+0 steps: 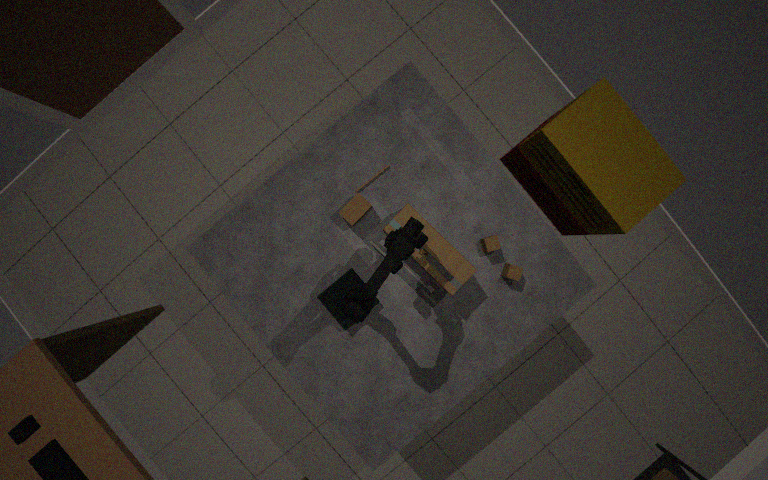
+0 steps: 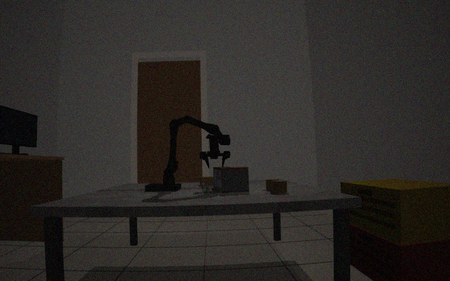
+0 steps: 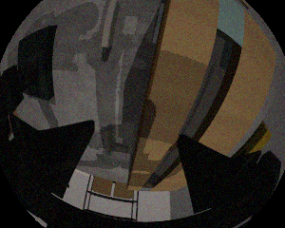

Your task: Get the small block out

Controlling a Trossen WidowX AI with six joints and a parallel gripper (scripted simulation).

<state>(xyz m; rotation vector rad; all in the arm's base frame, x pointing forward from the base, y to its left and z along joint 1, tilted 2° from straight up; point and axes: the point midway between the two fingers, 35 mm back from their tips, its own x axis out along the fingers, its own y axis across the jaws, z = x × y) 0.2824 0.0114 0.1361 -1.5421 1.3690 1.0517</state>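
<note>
The clear-fronted box lies 60 mm below my gripper tip, 40 mm to the right of it and 40 mm ahead of it. From my gripper tip the other things lie so: larger tan block 290 mm to the left, 100 mm below, 40 mm behind; small tan block 50 mm ahead, 40 mm to the right, 40 mm below.
</note>
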